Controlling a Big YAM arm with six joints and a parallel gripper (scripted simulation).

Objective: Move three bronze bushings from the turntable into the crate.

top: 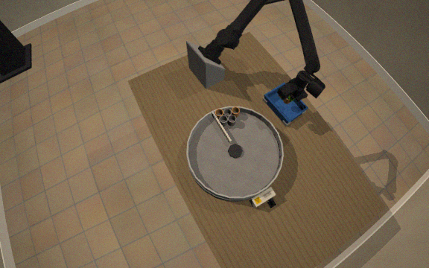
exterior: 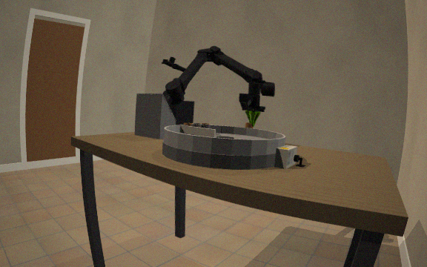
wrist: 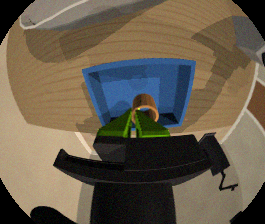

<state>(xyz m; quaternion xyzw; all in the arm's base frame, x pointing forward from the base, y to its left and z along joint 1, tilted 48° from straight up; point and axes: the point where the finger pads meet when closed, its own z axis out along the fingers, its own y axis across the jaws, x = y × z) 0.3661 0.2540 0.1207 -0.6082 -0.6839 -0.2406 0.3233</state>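
The blue crate is 20 mm behind my hand and 60 mm below it. Round my hand: grey turntable: 100 mm ahead, 360 mm to the right, 30 mm below.
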